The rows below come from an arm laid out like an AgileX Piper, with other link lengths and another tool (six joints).
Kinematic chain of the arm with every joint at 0, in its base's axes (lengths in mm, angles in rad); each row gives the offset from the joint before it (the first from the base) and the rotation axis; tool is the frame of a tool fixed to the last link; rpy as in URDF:
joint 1: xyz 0 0 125.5 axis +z
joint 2: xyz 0 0 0 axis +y
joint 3: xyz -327.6 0 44.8 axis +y
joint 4: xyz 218.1 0 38.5 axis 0.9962 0 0.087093
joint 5: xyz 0 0 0 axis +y
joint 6: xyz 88.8 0 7.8 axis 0.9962 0 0.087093
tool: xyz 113.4 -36 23 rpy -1.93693 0.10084 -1.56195
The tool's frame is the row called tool.
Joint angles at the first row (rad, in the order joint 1, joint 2, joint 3, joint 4, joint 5, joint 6):
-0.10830, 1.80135, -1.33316, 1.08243, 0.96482, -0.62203
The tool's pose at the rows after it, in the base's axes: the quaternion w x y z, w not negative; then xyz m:
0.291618 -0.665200 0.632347 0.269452 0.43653 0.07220 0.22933
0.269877 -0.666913 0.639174 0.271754 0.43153 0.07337 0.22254
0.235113 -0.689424 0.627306 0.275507 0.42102 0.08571 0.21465
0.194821 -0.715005 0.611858 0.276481 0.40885 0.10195 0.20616
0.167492 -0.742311 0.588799 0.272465 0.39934 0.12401 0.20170
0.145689 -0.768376 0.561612 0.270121 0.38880 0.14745 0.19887
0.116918 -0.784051 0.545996 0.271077 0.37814 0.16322 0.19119
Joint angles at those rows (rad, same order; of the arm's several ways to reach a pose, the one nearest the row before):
-0.10829, 1.80134, -1.33313, 1.04481, 0.96843, -0.59413
-0.09324, 1.80134, -1.33313, 0.99127, 0.96660, -0.54942
-0.05330, 1.80134, -1.33313, 0.92292, 0.98673, -0.52628
0.00435, 1.80136, -1.33317, 0.84509, 1.00160, -0.49590
0.07432, 1.80136, -1.33318, 0.79747, 1.00064, -0.48629
0.14426, 1.80134, -1.33312, 0.76535, 1.00248, -0.48509
0.20240, 1.80932, -1.33317, 0.71832, 1.00737, -0.45757

